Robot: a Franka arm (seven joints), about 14 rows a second.
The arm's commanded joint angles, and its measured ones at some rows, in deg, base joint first. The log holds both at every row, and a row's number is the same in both.
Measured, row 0:
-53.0, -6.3, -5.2, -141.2, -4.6, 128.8, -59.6
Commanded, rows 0 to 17:
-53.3, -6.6, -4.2, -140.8, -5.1, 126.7, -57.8
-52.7, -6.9, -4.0, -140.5, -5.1, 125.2, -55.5
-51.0, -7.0, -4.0, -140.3, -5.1, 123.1, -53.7
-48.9, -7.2, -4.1, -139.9, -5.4, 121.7, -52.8
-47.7, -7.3, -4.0, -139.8, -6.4, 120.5, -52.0
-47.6, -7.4, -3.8, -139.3, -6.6, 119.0, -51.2
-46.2, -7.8, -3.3, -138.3, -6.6, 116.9, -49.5
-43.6, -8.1, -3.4, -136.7, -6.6, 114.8, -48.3
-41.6, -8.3, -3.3, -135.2, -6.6, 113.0, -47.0
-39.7, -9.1, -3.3, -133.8, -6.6, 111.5, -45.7
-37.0, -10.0, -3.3, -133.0, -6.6, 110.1, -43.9
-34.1, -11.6, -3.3, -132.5, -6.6, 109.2, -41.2
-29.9, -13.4, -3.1, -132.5, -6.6, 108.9, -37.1
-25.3, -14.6, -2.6, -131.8, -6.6, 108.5, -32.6
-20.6, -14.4, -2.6, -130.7, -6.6, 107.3, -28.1
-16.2, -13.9, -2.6, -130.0, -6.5, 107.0, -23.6
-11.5, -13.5, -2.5, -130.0, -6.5, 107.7, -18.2
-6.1, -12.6, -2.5, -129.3, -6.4, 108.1, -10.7
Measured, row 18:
-13.5, -13.9, -1.7, -130.6, -5.7, 108.7, -19.7
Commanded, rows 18 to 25:
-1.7, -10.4, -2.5, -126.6, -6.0, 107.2, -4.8
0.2, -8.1, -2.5, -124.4, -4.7, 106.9, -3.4
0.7, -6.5, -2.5, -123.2, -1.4, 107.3, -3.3
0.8, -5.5, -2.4, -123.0, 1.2, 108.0, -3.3
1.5, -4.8, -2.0, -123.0, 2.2, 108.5, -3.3
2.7, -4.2, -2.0, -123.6, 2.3, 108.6, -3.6
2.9, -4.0, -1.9, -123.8, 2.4, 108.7, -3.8
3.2, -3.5, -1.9, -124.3, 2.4, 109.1, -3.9
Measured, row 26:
2.0, -4.7, -1.4, -124.8, 1.2, 108.8, -3.2
